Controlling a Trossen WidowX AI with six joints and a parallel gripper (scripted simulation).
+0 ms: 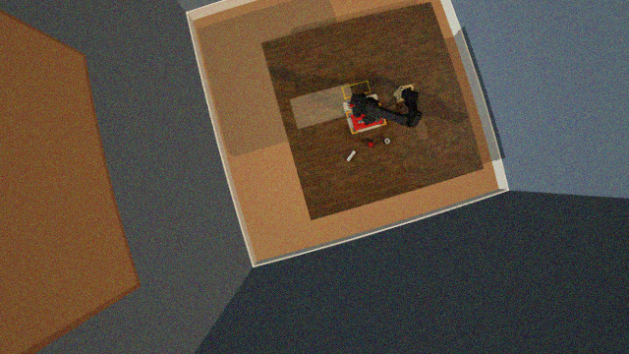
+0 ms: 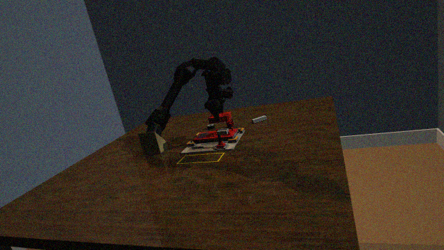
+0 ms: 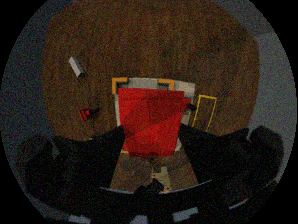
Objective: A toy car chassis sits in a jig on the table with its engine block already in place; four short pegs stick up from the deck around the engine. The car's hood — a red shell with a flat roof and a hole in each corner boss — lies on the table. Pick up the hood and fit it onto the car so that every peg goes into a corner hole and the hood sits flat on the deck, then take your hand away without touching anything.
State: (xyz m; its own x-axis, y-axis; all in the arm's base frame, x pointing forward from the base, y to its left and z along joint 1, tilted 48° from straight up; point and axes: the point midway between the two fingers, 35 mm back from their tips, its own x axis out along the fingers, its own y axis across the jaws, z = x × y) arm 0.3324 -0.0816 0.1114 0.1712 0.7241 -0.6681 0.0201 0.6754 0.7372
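Now: the grey jig 10 cm below my gripper tip and 4 cm behind it. Also, from my gripper tip: grey wheel: 22 cm to the left, 12 cm behind, 10 cm below; white bar: 22 cm to the left, 15 cm ahead, 10 cm below; red hood: 1 cm above.
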